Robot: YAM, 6 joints.
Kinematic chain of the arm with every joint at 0, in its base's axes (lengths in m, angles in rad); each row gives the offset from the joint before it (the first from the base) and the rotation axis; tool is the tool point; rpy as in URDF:
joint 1: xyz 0 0 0.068 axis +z
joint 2: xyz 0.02 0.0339 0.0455 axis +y
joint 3: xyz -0.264 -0.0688 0 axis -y
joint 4: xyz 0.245 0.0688 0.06 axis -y
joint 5: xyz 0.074 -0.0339 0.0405 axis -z
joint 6: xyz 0.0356 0 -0.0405 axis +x
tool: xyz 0 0 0 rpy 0 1.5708 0
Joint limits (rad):
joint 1: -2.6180..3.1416
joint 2: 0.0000..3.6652
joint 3: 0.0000..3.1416
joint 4: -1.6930..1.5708
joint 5: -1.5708..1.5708
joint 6: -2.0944..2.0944
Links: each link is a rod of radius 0.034 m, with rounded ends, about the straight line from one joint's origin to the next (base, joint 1, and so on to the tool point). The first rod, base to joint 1, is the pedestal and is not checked.
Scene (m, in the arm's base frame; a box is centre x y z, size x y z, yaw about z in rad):
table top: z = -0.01
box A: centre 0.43 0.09 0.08 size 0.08 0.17 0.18 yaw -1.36
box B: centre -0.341 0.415 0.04 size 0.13 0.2 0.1 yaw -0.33
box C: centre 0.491 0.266 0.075 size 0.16 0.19 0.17 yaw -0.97
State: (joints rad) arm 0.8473 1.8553 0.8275 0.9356 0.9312 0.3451
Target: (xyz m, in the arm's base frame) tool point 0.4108 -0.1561 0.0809
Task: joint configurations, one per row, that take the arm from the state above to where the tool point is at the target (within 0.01 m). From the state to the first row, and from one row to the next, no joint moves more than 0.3 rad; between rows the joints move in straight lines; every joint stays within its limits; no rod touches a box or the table.
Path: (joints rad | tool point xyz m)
1: 0.5808 1.6497 0.9583 0.7472 0.7387 0.4318 | 0.3208 0.1819 0.2723
2: 0.3144 1.4441 1.0891 0.5587 0.5463 0.5186 | 0.3286 0.0874 0.3676
3: 0.0479 1.2385 1.2200 0.3703 0.3538 0.6053 | 0.2810 0.0011 0.4555
4: -0.2186 1.0329 1.3508 0.1819 0.1614 0.6920 | 0.1886 -0.0478 0.5261
5: -0.4850 0.8273 1.4816 -0.0066 -0.0311 0.7788 | 0.0771 -0.0394 0.5707
6: -0.7515 0.6216 1.6124 -0.1950 -0.2235 0.8655 | -0.0198 0.0293 0.5827
7: -0.6761 0.9016 1.5319 -0.0143 -0.0345 0.7788 | 0.0852 -0.0668 0.5767
8: -0.6007 1.1815 1.4513 0.1665 0.1544 0.6920 | 0.1940 -0.1395 0.5270
9: -0.5253 1.4614 1.3707 0.3473 0.3434 0.6053 | 0.2921 -0.1832 0.4408
10: -0.4499 1.7414 1.2901 0.5281 0.5323 0.5186 | 0.3666 -0.1971 0.3288
11: -0.3745 2.0213 1.2096 0.7088 0.7213 0.4318 | 0.4077 -0.1855 0.2044
12: -0.2991 2.3012 1.1290 0.8896 0.9102 0.3451 | 0.4108 -0.1561 0.0809

